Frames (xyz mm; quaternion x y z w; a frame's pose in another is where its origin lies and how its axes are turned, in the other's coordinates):
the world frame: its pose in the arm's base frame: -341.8 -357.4 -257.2 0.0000 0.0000 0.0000 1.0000
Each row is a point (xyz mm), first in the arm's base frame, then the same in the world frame.
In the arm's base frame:
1: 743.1 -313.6 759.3
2: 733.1 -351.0 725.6
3: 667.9 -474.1 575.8
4: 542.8 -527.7 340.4
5: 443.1 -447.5 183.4
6: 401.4 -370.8 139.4
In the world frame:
1: 1084.9 43.8 1016.5
2: 1074.9 6.4 982.8
3: 1009.7 -116.7 833.0
4: 884.6 -170.3 597.6
5: 784.9 -90.1 440.6
6: 743.2 -13.4 396.6

